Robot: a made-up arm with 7 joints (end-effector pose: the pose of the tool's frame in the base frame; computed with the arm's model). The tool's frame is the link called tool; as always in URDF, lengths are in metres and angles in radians.
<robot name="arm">
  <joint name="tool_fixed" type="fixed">
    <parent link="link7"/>
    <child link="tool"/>
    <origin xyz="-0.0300 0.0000 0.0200" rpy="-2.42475 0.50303 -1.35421"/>
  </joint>
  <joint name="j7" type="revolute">
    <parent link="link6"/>
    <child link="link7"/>
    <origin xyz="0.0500 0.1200 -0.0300" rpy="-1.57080 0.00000 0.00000"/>
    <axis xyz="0 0 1"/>
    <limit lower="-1.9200" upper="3.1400" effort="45" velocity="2"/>
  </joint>
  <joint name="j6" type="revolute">
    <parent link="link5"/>
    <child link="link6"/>
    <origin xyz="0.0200 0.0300 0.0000" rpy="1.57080 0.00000 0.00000"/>
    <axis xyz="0 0 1"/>
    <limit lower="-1.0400" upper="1.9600" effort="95" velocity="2.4"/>
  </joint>
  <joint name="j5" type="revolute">
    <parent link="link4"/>
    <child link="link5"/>
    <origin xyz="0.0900 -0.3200 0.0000" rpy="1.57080 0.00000 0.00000"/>
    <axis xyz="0 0 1"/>
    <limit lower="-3.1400" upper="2.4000" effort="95" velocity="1.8"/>
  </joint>
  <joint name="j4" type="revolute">
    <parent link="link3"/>
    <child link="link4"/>
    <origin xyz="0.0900 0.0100 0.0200" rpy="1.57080 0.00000 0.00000"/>
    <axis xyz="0 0 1"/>
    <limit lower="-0.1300" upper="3.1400" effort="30" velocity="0.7"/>
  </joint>
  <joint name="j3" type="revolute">
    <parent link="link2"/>
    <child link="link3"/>
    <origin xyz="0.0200 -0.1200 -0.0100" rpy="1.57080 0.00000 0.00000"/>
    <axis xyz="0 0 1"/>
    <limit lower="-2.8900" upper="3.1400" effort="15" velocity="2.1"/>
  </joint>
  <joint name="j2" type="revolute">
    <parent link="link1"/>
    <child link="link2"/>
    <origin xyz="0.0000 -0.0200 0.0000" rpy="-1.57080 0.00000 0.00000"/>
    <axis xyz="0 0 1"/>
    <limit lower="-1.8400" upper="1.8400" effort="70" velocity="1.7"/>
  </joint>
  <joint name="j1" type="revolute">
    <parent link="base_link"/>
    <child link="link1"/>
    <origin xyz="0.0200 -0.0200 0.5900" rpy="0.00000 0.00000 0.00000"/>
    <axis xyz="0 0 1"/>
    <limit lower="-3.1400" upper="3.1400" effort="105" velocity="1.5"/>
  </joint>
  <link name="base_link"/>
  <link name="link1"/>
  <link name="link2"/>
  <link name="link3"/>
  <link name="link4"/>
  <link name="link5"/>
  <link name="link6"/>
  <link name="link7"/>
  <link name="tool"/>
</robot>
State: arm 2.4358 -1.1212 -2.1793 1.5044 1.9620 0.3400 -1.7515
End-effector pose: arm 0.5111 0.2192 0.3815 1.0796 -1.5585 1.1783
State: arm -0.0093 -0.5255 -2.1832 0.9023 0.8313 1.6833 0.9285
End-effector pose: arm -0.0400 -0.3731 0.4606 1.5082 -2.0740 -1.5154
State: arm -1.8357 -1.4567 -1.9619 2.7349 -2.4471 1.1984 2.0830
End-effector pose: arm 0.0708 0.5948 0.6243 0.4949 -1.2930 1.7579
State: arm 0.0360 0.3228 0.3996 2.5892 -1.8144 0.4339 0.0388
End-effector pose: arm 0.4024 0.0452 1.1020 -1.6966 0.1498 1.6038
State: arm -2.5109 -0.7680 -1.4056 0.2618 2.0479 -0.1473 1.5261
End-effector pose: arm -0.3007 0.0734 0.3837 0.5457 0.1908 0.0233
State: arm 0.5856 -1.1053 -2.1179 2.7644 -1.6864 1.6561 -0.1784
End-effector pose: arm -0.3814 -0.3133 0.7321 0.5673 0.0364 -0.8414
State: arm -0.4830 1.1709 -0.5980 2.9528 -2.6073 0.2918 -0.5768
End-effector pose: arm 0.5620 -0.2995 0.7312 0.5419 -2.9993 -0.2948
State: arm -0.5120 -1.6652 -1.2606 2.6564 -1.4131 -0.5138 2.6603
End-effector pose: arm -0.5492 0.1705 0.7458 2.1585 1.2327 -0.2494
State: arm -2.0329 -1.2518 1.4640 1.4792 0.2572 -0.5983 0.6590
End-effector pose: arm 0.5629 -0.0236 0.8129 -1.0674 -0.8343 1.8864
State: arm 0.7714 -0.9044 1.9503 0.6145 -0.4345 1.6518 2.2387
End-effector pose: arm -0.0854 0.2644 0.4666 -0.6167 -1.2468 1.9356
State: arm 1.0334 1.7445 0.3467 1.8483 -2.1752 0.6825 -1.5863
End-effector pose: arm 0.0556 0.3702 0.0589 0.8740 -1.0249 -0.0276
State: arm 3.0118 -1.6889 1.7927 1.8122 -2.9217 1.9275 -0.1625
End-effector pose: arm 0.3898 -0.3416 0.4443 1.0133 -2.1791 0.7925
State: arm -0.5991 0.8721 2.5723 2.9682 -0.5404 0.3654 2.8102
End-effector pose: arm 0.4222 -0.3055 0.9947 -2.1471 0.6508 1.3556
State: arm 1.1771 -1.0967 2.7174 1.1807 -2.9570 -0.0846 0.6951
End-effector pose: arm -0.1879 -0.1768 0.1587 1.3172 0.2203 1.4045
